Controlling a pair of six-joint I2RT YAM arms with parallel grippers.
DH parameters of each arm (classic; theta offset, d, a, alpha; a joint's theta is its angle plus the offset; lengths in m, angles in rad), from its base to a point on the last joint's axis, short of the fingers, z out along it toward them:
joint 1: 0 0.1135 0.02 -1.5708
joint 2: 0 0 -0.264 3.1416
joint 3: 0.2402 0 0.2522 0
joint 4: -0.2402 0 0.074 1.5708
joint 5: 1.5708 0 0 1.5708
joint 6: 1.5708 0.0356 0 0
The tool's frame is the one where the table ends.
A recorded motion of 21 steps. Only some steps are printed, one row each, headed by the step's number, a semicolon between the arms.
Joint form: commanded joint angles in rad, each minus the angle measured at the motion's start. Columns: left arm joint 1, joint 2, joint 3, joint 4, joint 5, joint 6; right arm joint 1, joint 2, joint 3, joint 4, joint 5, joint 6.
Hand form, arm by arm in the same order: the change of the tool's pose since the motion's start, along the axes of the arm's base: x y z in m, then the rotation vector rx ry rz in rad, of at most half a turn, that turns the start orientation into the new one. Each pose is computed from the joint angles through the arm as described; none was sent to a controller.
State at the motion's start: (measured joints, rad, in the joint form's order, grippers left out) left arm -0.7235 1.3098 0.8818 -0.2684 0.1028 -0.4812; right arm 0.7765 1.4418 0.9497 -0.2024 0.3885 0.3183
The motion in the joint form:
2: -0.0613 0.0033 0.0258 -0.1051 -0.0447 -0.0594; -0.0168 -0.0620 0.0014 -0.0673 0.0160 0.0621
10: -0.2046 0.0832 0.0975 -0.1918 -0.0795 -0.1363; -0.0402 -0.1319 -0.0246 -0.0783 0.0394 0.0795
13: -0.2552 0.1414 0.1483 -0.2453 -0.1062 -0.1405; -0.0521 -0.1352 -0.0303 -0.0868 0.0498 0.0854
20: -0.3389 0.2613 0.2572 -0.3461 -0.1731 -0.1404; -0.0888 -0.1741 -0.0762 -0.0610 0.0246 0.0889
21: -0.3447 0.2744 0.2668 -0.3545 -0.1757 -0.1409; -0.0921 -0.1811 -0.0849 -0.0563 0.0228 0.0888
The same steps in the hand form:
2: -0.0139 -0.0085 -0.0010 0.0498 0.0731 0.0117; -0.0057 -0.0133 0.0128 0.0382 0.0090 -0.0658
10: -0.0357 -0.0438 -0.0055 0.1092 0.1553 -0.0514; -0.0111 -0.0288 0.0225 0.0648 -0.0221 -0.1167
13: -0.0416 -0.0598 -0.0092 0.1713 0.1755 -0.0786; -0.0101 -0.0329 0.0209 0.0570 -0.0185 -0.1401
20: -0.0510 -0.0900 -0.0167 0.2993 0.1871 -0.1154; -0.0109 -0.0460 0.0176 0.0840 -0.0208 -0.1592
21: -0.0515 -0.0928 -0.0182 0.3108 0.1912 -0.1190; -0.0117 -0.0477 0.0169 0.0867 -0.0223 -0.1609

